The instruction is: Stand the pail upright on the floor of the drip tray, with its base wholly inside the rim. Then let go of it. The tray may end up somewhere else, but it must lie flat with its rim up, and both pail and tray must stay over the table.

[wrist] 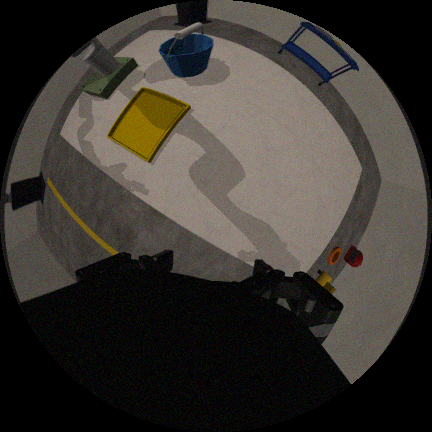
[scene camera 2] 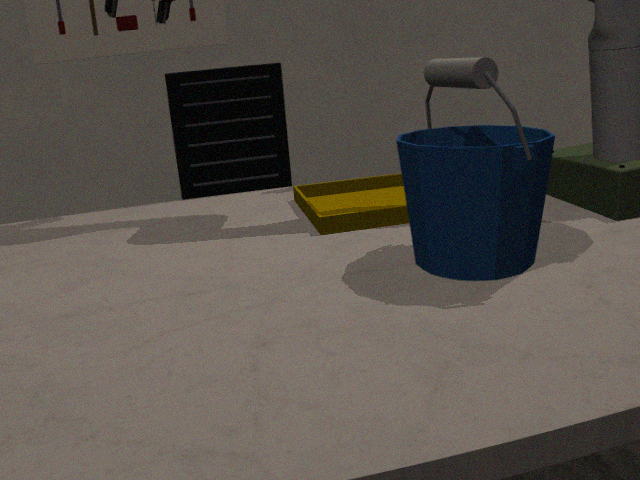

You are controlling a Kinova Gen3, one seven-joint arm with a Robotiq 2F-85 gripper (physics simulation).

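Frame: origin at the arm's base, x back, y left, z down, level; metres.
Where they show: gripper, fingertip midpoint: (wrist: 212, 264) (scene camera 2: 136, 19); arm's base at its link origin: (wrist: 110, 68) (scene camera 2: 622, 155).
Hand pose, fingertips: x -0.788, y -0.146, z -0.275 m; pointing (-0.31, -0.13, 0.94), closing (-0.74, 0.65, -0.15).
Note:
Things, the pixels of their top centre, and the offset from my fingertips. Level surfaces: height alone.
- table at its surface level: dz +0.353 m
- pale grey grip at its top centre: (scene camera 2: 458, 58) dx +0.458, dy +0.359, dz +0.106 m
- yellow drip tray at its top centre: (scene camera 2: 372, 191) (wrist: 142, 118) dx +0.382, dy +0.058, dz +0.325 m
The blue pail (scene camera 2: 475, 206) (wrist: 187, 59) stands upright on the table (scene camera 2: 206, 361) (wrist: 300, 150), beside the drip tray and apart from it. Its handle is raised, with a pale grey grip (scene camera 2: 454, 73) (wrist: 189, 30) above the opening. The yellow drip tray (scene camera 2: 361, 223) (wrist: 145, 125) lies flat with its rim up; in scene camera 2 the pail hides its right part. My gripper (scene camera 2: 136, 7) (wrist: 212, 264) is open and empty. Its dark fingertips show at the top left in scene camera 2, high above the table and well away from pail and tray.
A green block (scene camera 2: 584, 173) (wrist: 120, 77) carrying a grey column (scene camera 2: 617, 103) (wrist: 101, 60) stands near the pail and tray. Past the table's edge in the wrist view are a blue frame (wrist: 306, 61), an orange ring (wrist: 330, 256) and a red object (wrist: 353, 256). A black slatted panel (scene camera 2: 232, 136) stands behind the table.

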